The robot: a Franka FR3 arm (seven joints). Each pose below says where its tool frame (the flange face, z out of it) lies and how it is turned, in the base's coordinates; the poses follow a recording.
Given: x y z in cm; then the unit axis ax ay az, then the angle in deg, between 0 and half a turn.
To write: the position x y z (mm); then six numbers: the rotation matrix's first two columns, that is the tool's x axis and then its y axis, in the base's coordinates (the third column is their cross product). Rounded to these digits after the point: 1 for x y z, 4 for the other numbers.
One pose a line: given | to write
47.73, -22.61, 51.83, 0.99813, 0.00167, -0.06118, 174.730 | 477.3, -226.1, 518.3, 0.9925, -0.0023, -0.1220, 0.0089, -0.9958, 0.0915
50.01, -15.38, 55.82, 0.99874, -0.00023, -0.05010, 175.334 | 500.1, -153.8, 558.2, 0.9950, -0.0045, -0.0999, 0.0036, -0.9967, 0.0813
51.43, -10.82, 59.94, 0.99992, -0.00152, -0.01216, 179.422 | 514.3, -108.2, 599.4, 0.9997, -0.0032, -0.0243, -0.0029, -0.9999, 0.0101
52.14, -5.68, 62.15, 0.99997, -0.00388, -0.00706, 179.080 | 521.4, -56.8, 621.5, 0.9999, -0.0079, -0.0141, -0.0076, -0.9998, 0.0161
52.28, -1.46, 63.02, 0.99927, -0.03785, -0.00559, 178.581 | 522.8, -14.6, 630.2, 0.9971, -0.0758, -0.0102, -0.0755, -0.9968, 0.0252
